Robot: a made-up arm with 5 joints.
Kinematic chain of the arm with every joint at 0, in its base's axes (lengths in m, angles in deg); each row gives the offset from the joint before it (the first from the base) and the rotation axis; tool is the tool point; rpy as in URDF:
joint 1: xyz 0 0 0.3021 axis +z
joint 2: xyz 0 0 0 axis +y
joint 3: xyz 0.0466 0 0.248 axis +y
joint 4: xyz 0.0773 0 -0.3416 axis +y
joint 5: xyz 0.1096 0 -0.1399 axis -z
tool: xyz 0 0 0 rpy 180 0 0
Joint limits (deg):
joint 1: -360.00..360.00
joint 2: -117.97..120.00
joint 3: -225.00..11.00
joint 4: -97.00..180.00
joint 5: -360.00..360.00
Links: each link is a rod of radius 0.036 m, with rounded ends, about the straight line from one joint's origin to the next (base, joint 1, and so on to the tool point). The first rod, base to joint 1, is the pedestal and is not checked.
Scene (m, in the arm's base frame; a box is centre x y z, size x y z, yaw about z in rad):
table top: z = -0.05
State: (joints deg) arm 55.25 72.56 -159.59 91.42 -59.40
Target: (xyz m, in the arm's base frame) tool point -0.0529 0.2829 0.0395
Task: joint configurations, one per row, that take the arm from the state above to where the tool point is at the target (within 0.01 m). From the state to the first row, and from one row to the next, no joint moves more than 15 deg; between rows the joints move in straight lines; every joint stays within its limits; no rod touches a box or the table.
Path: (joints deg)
1: 64.32 71.65 -146.28 101.46 -59.40
2: 73.39 70.74 -132.97 111.49 -59.40
3: 82.45 69.83 -119.65 121.53 -59.40
4: 91.52 68.92 -106.34 131.56 -59.40
5: 100.59 68.00 -93.03 141.60 -59.40

